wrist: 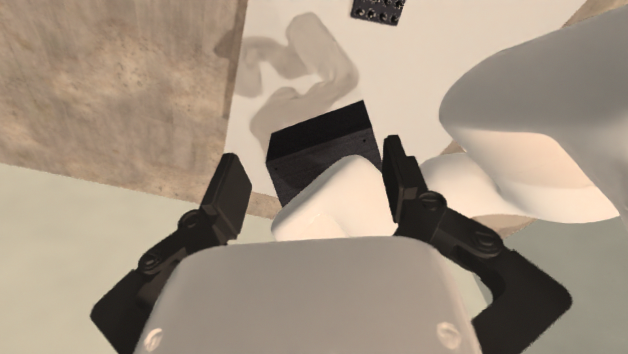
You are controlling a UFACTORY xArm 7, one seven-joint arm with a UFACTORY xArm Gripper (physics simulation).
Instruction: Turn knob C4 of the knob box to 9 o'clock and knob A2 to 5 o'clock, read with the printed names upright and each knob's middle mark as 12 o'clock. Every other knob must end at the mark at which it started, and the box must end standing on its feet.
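Places are measured from the arm's base along level axes (x ahead, y left, z up), in metres.
Where they show: gripper, fingertip midpoint: (pixel 311 162).
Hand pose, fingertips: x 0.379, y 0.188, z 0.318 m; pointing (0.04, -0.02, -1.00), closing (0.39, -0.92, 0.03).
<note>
After its pixels a point has its place.
The knob box (pixel 378 14) {y 0.037, x 0.392, z -0.214 m} is a small dark box with rows of round knobs, cut off by the top edge of the wrist view, right of the middle. Part of it shows, with several knobs along its near side. Its printed names and the marks its knobs point at are too small to read, so I cannot tell which are C4 and A2. My gripper (pixel 311 162) {y 0.188, x 0.379, z 0.318 m} is open and empty, its two black fingers wide apart. It is well away from the knob box, which shows beyond the fingertips.
A black block (pixel 325 150) {y 0.080, x 0.100, z -0.077 m} stands on the white table top (pixel 415 65) {y -0.112, x 0.309, z -0.236 m}, partly hidden by white arm parts. White arm links (pixel 540 95) {y 0.090, x 0.447, z 0.318 m} fill the right side. The arm's shadow falls on the table. A brown stone-like floor surface (pixel 115 90) lies past the table's left edge.
</note>
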